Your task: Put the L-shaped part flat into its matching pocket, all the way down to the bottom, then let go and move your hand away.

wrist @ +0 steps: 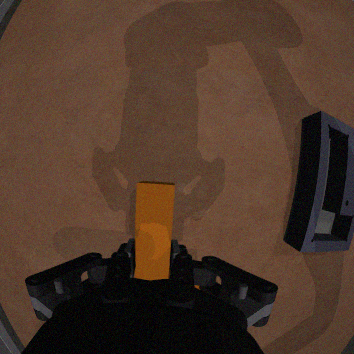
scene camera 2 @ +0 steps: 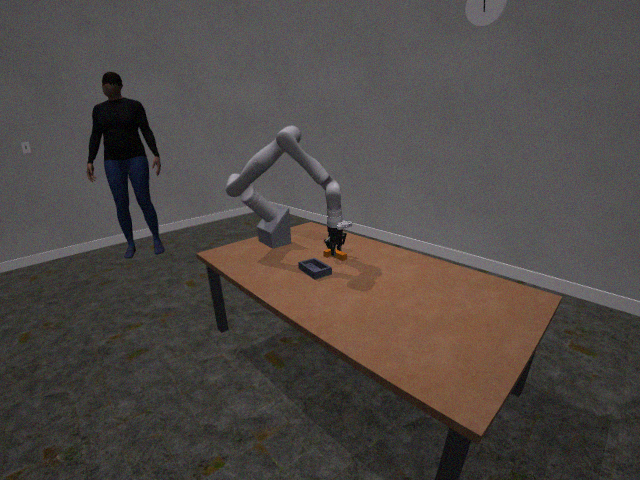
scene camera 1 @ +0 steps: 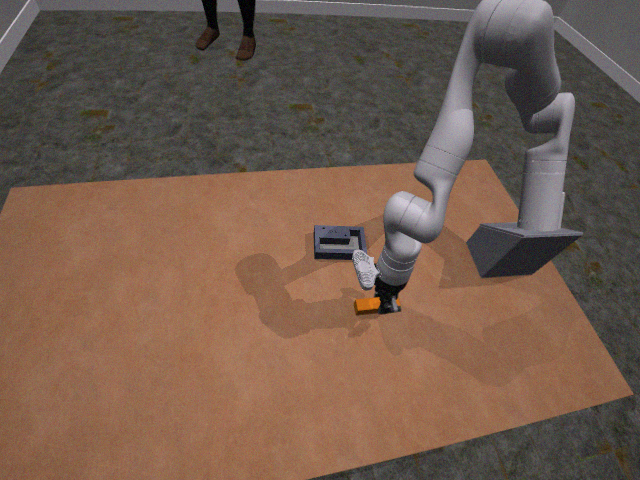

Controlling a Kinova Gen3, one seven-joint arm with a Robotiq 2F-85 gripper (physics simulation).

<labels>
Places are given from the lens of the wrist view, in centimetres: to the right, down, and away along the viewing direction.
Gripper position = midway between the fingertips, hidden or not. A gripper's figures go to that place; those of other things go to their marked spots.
gripper point(wrist: 152, 248): -2, 7, 16
orange L-shaped part point(wrist: 154, 200): -2, 2, 14
pocket block point(wrist: 313, 224): 13, 4, 14
The marked spots on the pocket block and the orange L-shaped part are 15 cm apart.
</labels>
